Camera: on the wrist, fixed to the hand. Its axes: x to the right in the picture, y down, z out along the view.
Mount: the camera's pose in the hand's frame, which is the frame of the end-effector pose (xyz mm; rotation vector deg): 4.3 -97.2 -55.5 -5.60 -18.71 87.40
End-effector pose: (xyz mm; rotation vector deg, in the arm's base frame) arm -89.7 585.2 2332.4 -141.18 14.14 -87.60
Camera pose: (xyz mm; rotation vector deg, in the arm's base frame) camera -135.5 671.4 2387.3 -89.34 92.64 -23.54
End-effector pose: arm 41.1 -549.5 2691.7 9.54 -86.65 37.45
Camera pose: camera 136.8 -600.7 2719.4 -64.09 -103.48 101.88
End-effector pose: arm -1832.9 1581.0 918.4 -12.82 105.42 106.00
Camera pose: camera -1804.6 1522.9 826.9 -80.06 -75.78 -113.42
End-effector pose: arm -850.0 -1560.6 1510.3 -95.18 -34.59 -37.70
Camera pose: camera -920.6 -1597.9 1588.9 -102.29 31.60 40.40
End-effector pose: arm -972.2 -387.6 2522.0 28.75 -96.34 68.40
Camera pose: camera -873.6 -379.9 2574.5 47.55 124.17 -106.53
